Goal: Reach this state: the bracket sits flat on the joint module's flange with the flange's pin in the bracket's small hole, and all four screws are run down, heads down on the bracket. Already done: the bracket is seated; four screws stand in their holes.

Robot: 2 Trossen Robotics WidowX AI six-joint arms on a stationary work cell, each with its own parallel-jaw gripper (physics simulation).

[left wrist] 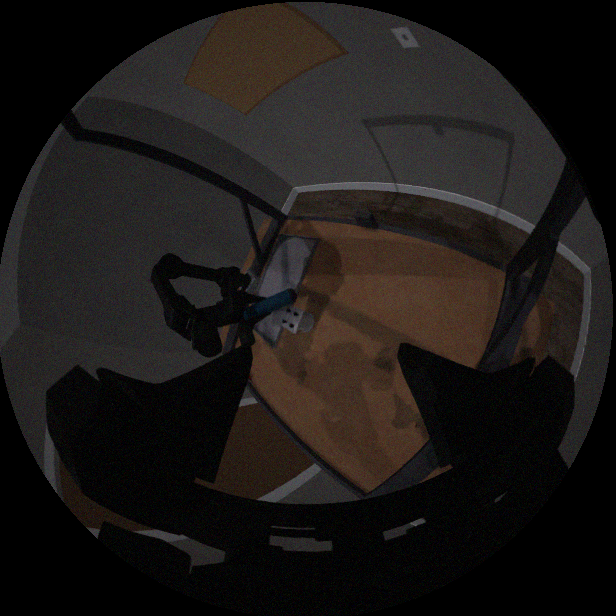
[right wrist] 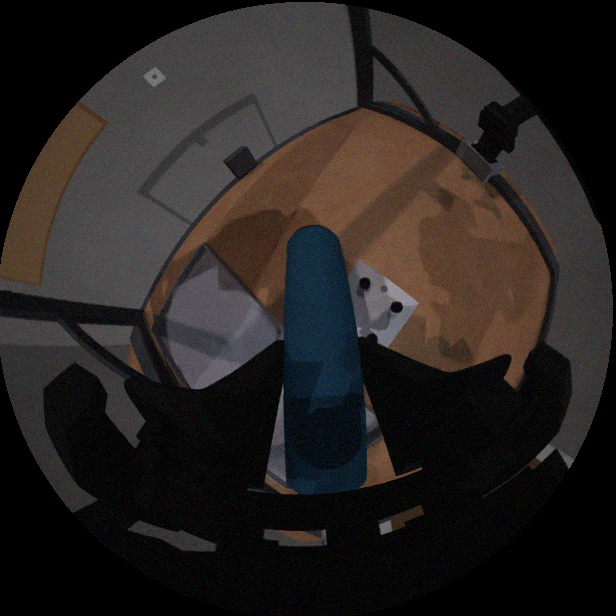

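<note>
My right gripper (right wrist: 324,402) is shut on a blue screwdriver (right wrist: 321,356) that points down over the pale grey bracket (right wrist: 382,307). The bracket lies flat on the wooden table, with dark screw heads (right wrist: 396,306) showing to the right of the driver; part of the bracket is hidden behind the driver. In the left wrist view the right arm (left wrist: 195,310) holds the screwdriver (left wrist: 268,304) over the small bracket (left wrist: 291,321). My left gripper (left wrist: 324,396) is open and empty, high above the table, well away from the bracket.
A grey tray (right wrist: 215,321) stands at the table's edge beside the bracket; it also shows in the left wrist view (left wrist: 284,264). Black frame posts (left wrist: 540,258) rise at the table's corners. A camera mount (right wrist: 497,129) sits on the far edge.
</note>
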